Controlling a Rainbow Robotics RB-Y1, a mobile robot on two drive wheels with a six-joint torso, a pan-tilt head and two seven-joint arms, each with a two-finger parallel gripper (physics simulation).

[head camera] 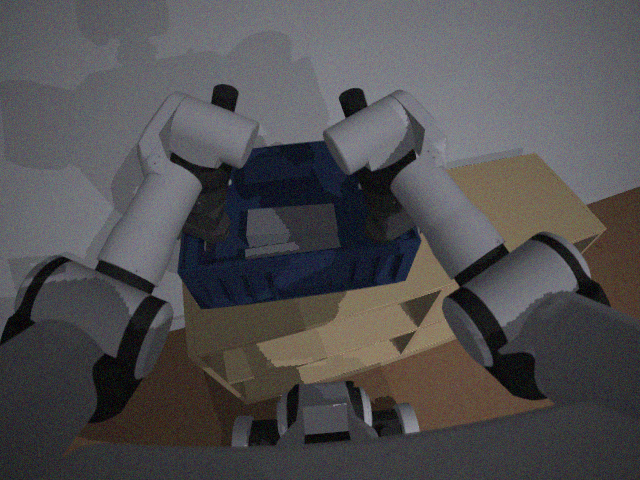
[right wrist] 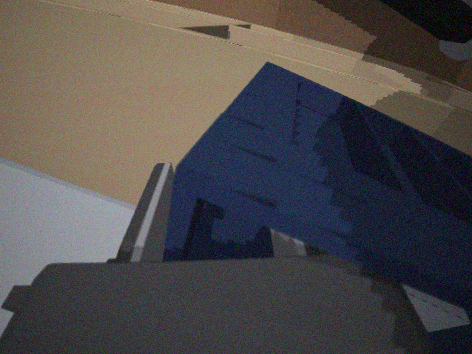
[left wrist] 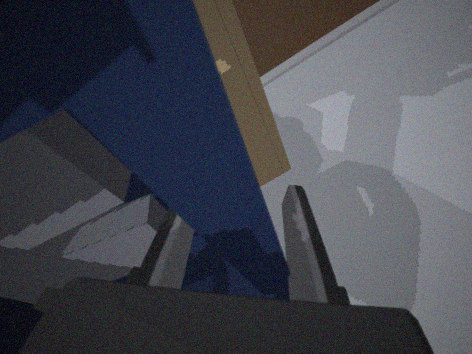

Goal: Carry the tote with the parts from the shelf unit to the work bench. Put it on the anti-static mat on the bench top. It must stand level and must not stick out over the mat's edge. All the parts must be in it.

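Frame: origin at the robot's base, x ahead, y left, z up, level; centimetres.
Seen in the pictures: left gripper, fingertip midpoint: [head camera: 193,242]; right gripper, fingertip midpoint: [head camera: 403,239].
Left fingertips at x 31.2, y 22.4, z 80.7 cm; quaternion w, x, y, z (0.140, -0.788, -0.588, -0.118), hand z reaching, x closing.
Note:
A point is followed by its place in that frame.
The blue tote [head camera: 310,276] {x 23.2, y 0.9, z 79.0 cm} [left wrist: 175,125] [right wrist: 300,155] {x 24.5, y -15.2, z 82.6 cm} is over the top of the pale wooden shelf unit [head camera: 522,201] {x 53.5, y -64.8, z 61.1 cm} [left wrist: 245,110] {x 34.9, y 28.5, z 61.2 cm} [right wrist: 100,100] {x 42.6, y -39.9, z 61.2 cm}; its underside and any gap below it are hidden. Grey block-like parts [head camera: 310,227] [left wrist: 55,170] lie in the tote, partly hidden by its walls. My left gripper [head camera: 209,238] [left wrist: 242,191] {x 31.2, y 22.4, z 80.6 cm} is shut on the tote's side wall at the left of the head view. My right gripper [head camera: 383,236] [right wrist: 220,174] {x 29.6, y -17.0, z 79.2 cm} is shut on the opposite side wall. The bench and the mat do not show.
A grey wall [head camera: 516,67] {x 77.7, y -61.4, z 92.1 cm} [left wrist: 440,145] {x 48.6, y 60.0, z 72.3 cm} stands behind the shelf unit. The shelf unit extends to the right, with open compartments along its front. Brown floor [head camera: 439,374] {x 20.3, y -46.2, z 0.2 cm} shows in front of it, near my base [head camera: 324,415].

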